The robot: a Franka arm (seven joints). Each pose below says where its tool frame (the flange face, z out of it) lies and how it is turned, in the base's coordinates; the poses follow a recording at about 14 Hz.
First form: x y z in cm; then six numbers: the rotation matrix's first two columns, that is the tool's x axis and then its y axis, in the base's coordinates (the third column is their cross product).
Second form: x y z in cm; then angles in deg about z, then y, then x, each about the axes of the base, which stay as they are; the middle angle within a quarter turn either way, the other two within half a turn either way. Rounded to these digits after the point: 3 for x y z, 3 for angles.
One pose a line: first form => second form
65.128 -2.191 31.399 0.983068 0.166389 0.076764 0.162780 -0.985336 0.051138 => 65.128 -2.191 31.399 -9.402 4.827 177.827
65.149 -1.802 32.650 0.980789 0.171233 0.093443 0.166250 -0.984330 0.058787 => 65.149 -1.802 32.650 -9.621 5.857 177.573
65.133 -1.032 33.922 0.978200 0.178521 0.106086 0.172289 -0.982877 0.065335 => 65.133 -1.032 33.922 -9.989 6.657 177.367
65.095 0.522 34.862 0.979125 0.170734 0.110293 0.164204 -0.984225 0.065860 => 65.095 0.522 34.862 -9.520 6.880 177.323
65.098 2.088 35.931 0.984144 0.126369 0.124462 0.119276 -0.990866 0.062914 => 65.098 2.088 35.931 -6.910 7.543 177.278
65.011 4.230 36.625 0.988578 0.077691 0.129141 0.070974 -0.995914 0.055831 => 65.011 4.230 36.625 -4.106 7.640 177.338
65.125 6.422 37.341 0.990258 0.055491 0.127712 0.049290 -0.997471 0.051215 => 65.125 6.422 37.341 -2.850 7.483 177.432
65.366 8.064 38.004 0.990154 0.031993 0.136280 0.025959 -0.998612 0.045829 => 65.366 8.064 38.004 -1.502 7.907 177.579
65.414 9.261 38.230 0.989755 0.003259 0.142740 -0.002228 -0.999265 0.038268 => 65.414 9.261 38.230 0.129 8.208 177.788
